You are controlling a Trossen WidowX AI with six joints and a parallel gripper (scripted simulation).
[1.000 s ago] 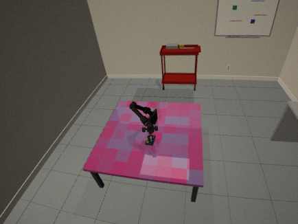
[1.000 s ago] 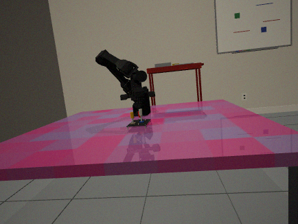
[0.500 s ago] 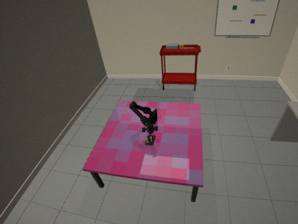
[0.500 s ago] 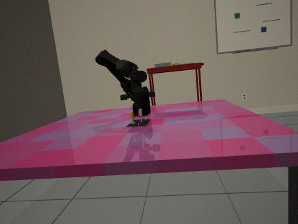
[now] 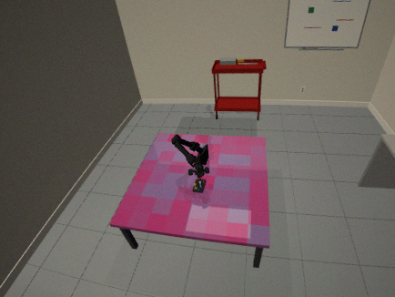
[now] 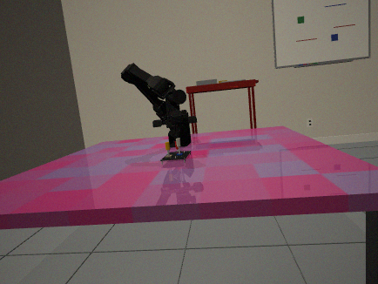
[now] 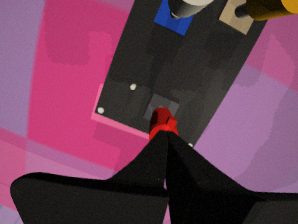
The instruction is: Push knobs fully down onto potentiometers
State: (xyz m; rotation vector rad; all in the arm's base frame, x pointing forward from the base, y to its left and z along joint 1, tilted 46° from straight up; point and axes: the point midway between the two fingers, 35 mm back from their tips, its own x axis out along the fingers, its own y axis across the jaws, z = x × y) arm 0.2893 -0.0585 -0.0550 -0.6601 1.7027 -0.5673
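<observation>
Right now my gripper tip is 1 cm above the red knob.
</observation>
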